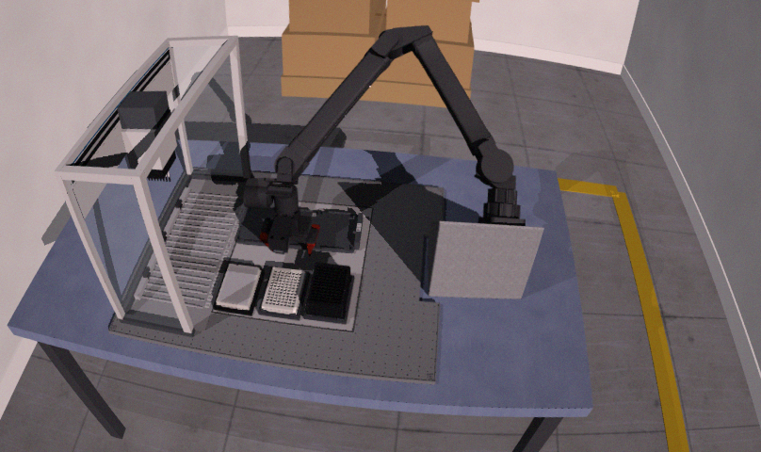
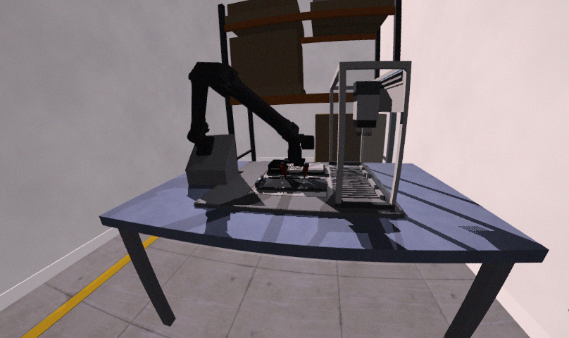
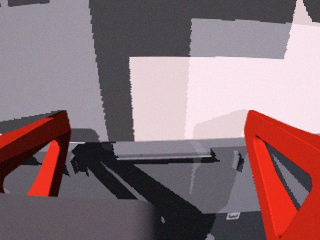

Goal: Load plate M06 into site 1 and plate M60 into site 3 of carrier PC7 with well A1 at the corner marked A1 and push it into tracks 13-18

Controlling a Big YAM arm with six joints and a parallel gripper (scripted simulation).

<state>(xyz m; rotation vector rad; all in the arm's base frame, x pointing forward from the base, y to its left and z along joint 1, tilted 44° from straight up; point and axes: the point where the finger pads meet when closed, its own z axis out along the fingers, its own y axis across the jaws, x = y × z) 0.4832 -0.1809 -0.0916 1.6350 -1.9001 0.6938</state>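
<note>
Now: the black nest S3 120 mm ahead of my hand, 130 mm to the left of it and 10 mm below it. The rest, counted from my hand: dark plate carrier PC7: 10 mm behind, 80 mm to the right; white 96-well plate M06: 10 mm ahead, 140 mm to the left, 10 mm above; plate nest S2: 10 mm ahead, 140 mm to the left, 10 mm below.
</note>
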